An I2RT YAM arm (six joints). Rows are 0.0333 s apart.
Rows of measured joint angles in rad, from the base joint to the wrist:
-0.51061 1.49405 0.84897 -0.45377 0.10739 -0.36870
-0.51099 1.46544 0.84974 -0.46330 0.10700 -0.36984
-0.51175 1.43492 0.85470 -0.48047 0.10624 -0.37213
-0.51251 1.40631 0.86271 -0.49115 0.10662 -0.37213
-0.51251 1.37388 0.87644 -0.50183 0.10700 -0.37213
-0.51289 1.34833 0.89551 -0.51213 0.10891 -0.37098
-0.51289 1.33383 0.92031 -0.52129 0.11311 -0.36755
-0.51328 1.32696 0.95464 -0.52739 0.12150 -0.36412
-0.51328 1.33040 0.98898 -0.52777 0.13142 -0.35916
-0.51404 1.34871 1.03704 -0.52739 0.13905 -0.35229
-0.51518 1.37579 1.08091 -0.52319 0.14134 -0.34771
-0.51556 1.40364 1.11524 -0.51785 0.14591 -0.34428
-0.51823 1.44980 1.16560 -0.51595 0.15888 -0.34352
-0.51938 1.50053 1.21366 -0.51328 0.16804 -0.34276
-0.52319 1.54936 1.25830 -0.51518 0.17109 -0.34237
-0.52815 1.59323 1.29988 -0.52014 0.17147 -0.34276
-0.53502 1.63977 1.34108 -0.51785 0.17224 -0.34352
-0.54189 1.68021 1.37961 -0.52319 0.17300 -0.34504
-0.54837 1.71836 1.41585 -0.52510 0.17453 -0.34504
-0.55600 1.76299 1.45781 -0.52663 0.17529 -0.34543
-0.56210 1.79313 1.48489 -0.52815 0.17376 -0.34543
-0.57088 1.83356 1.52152 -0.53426 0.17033 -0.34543
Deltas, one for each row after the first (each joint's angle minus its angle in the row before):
-0.00038 -0.02861 0.00077 -0.00953 -0.00039 -0.00114
-0.00076 -0.03052 0.00496 -0.01717 -0.00076 -0.00229
-0.00076 -0.02861 0.00801 -0.01068 0.00038 0.00000
0.00000 -0.03243 0.01373 -0.01068 0.00038 0.00000
-0.00038 -0.02555 0.01907 -0.01030 0.00191 0.00115
0.00000 -0.01450 0.02480 -0.00916 0.00420 0.00343
-0.00039 -0.00687 0.03433 -0.00610 0.00839 0.00343
0.00000 0.00344 0.03434 -0.00038 0.00992 0.00496
-0.00076 0.01831 0.04806 0.00038 0.00763 0.00687
-0.00114 0.02708 0.04387 0.00420 0.00229 0.00458
-0.00038 0.02785 0.03433 0.00534 0.00457 0.00343
-0.00267 0.04616 0.05036 0.00190 0.01297 0.00076
-0.00115 0.05073 0.04806 0.00267 0.00916 0.00076
-0.00381 0.04883 0.04464 -0.00190 0.00305 0.00039
-0.00496 0.04387 0.04158 -0.00496 0.00038 -0.00039
-0.00687 0.04654 0.04120 0.00229 0.00077 -0.00076
-0.00687 0.04044 0.03853 -0.00534 0.00076 -0.00152
-0.00648 0.03815 0.03624 -0.00191 0.00153 0.00000
-0.00763 0.04463 0.04196 -0.00153 0.00076 -0.00039
-0.00610 0.03014 0.02708 -0.00152 -0.00153 0.00000
-0.00878 0.04043 0.03663 -0.00611 -0.00343 0.00000

